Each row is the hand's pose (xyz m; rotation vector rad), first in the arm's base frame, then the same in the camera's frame.
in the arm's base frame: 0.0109 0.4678 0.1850 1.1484 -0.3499 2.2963
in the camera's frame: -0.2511 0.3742 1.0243 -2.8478 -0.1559 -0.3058
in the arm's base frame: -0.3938 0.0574 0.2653 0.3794 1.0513 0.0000
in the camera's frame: -0.0668 -0.1704 0.9338 -0.4931 -2.9155 -0.7346
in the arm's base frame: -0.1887 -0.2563 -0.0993 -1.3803 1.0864 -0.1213
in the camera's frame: -0.5252 -0.3225 0.7336 -0.8731 1.6602 2.2742
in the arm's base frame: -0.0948 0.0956 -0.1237 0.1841 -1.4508 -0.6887
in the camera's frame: -0.5359 -0.0219 0.9403 0.3516 0.7238 -0.3654
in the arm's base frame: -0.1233 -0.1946 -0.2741 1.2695 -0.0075 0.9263
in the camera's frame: -0.7002 -0.2733 0.8083 2.3795 1.8667 -0.1506
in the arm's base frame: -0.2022 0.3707 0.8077 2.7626 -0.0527 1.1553
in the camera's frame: 0.3818 0.2966 0.8344 -1.9998 -0.5797 1.4032
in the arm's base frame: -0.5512 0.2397 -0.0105 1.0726 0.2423 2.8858
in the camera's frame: -0.2198 -0.2158 1.2634 -2.2183 0.2206 -0.4745
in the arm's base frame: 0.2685 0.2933 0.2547 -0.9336 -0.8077 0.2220
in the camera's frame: -0.3237 0.4493 0.7230 0.4474 0.6694 1.1592
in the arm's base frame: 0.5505 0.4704 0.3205 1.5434 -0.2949 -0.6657
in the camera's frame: -0.3591 0.7810 0.6605 0.7854 1.9467 -1.3593
